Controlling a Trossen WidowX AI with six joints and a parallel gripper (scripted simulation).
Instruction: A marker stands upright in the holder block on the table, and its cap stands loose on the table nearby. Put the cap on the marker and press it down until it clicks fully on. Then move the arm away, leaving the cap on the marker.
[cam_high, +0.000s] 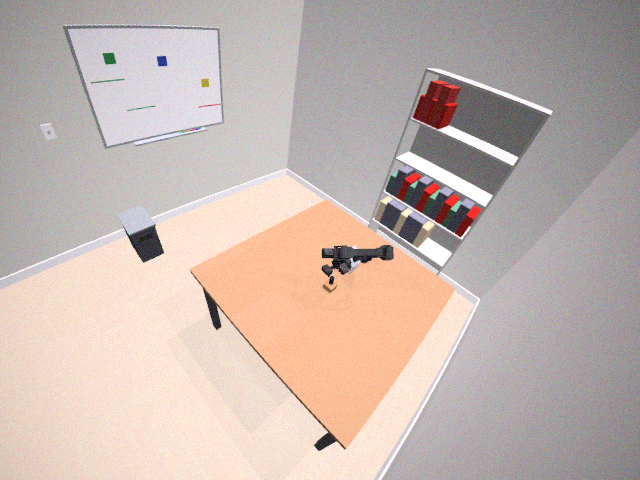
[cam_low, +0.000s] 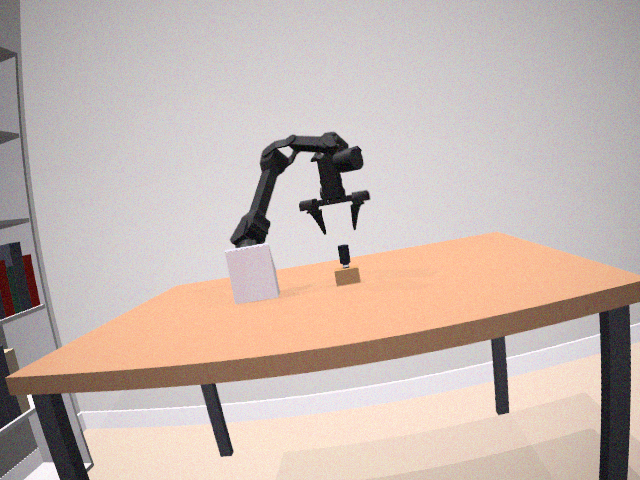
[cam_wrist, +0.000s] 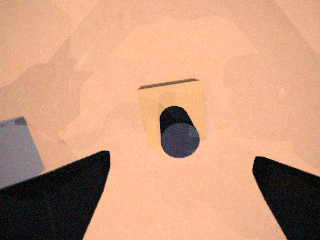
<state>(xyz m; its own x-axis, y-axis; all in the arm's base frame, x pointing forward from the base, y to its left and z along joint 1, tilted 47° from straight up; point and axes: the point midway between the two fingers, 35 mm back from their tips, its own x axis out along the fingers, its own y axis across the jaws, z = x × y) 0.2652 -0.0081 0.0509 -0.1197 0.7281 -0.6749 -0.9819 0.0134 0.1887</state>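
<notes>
My gripper tip is 60 mm above the dark cap. Round my gripper tip: dark marker 70 mm below; tan holder block 120 mm below.
</notes>
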